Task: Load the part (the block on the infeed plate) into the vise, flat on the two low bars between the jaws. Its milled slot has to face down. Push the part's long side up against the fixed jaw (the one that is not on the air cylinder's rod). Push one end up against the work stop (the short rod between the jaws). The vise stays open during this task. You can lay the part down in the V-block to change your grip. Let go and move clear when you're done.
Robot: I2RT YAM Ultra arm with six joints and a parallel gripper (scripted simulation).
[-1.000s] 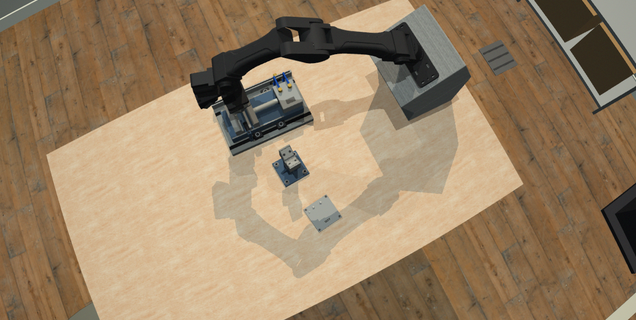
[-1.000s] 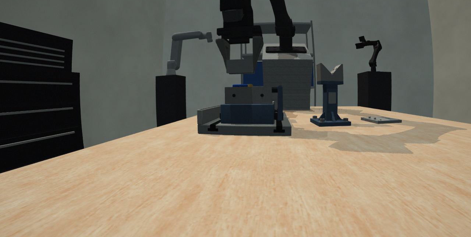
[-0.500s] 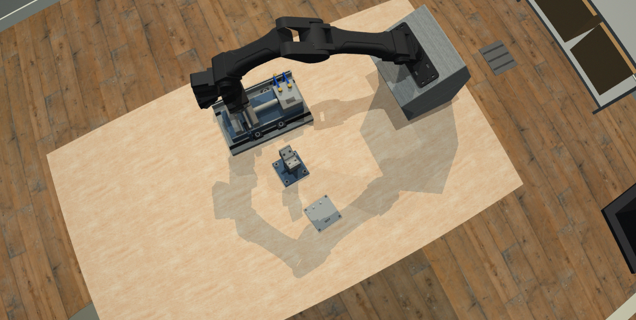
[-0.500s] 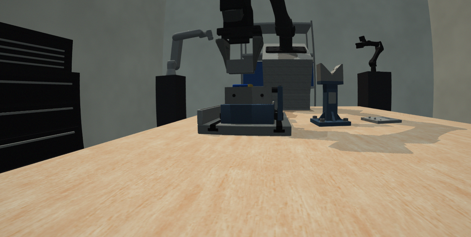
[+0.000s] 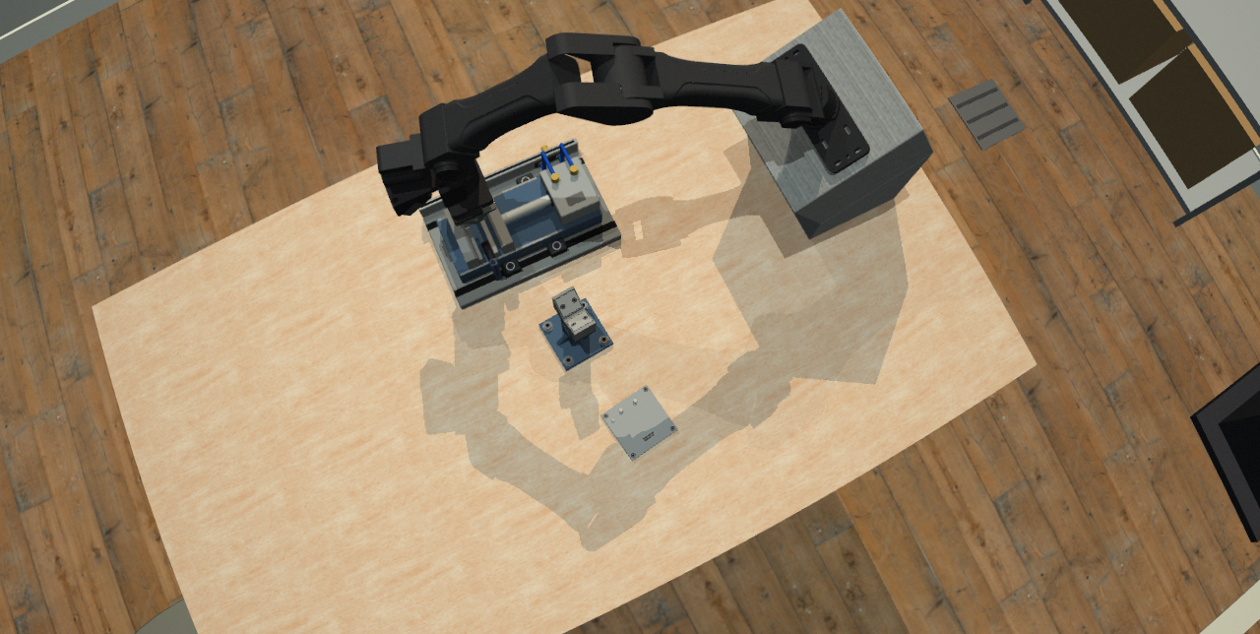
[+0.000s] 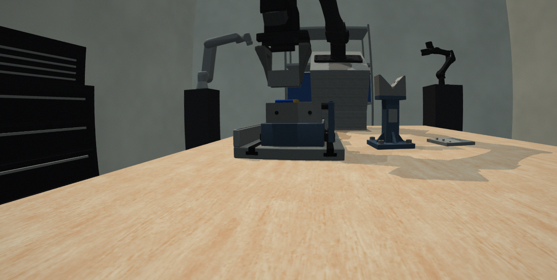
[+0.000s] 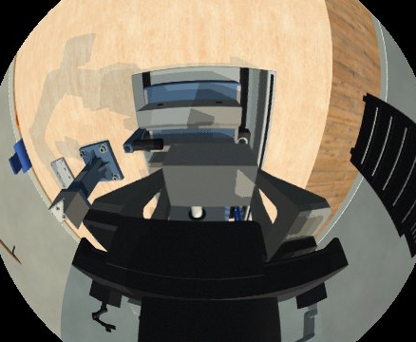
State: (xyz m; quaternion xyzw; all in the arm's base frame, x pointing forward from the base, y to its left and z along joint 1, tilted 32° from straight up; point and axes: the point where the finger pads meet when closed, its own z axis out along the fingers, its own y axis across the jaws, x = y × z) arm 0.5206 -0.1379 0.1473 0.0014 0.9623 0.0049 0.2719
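The part is 1 cm below my hand. From my hand the other things lie so: work stop rod (7 cm to the left, 5 cm below); fixed jaw (7 cm below, 3 cm ahead, 2 cm to the left); vise (10 cm below, 7 cm behind, 2 cm to the left).
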